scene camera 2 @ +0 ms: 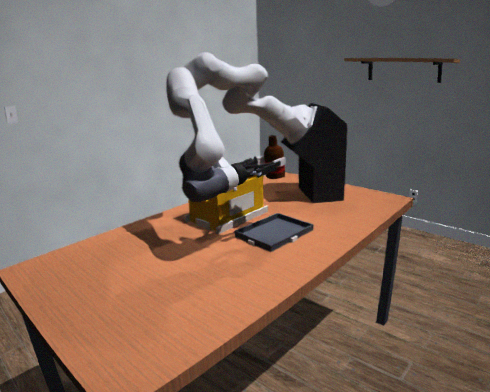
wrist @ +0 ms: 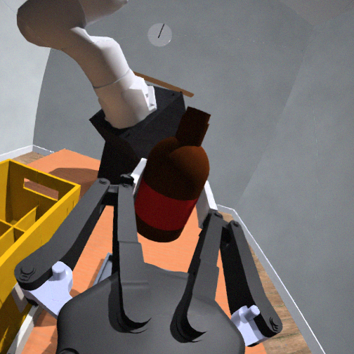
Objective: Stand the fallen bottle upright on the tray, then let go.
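Note:
The brown bottle point(scene camera 2: 273, 151) point(wrist: 176, 162) with a red label stands about upright in the air in the scene view, neck up. My gripper point(scene camera 2: 271, 163) point(wrist: 172, 178) is shut on the bottle, with one pad on each side around its label. The arm reaches over the yellow crate, and the bottle is on the robot-base side of it, off the tray. The dark tray point(scene camera 2: 275, 231) lies flat on the table in front of the crate; a small piece of its edge point(wrist: 104, 270) shows at the lower left in the wrist view, mostly hidden behind the gripper.
The yellow crate point(scene camera 2: 204, 212) point(wrist: 47, 215) stands beside the tray, under the gripper's wrist in the scene view. The black robot base point(scene camera 2: 324, 155) point(wrist: 145, 132) rises behind the bottle. A wall shelf point(scene camera 2: 400, 60) hangs at the back right. The wooden table point(scene camera 2: 200, 300) carries the tray and crate.

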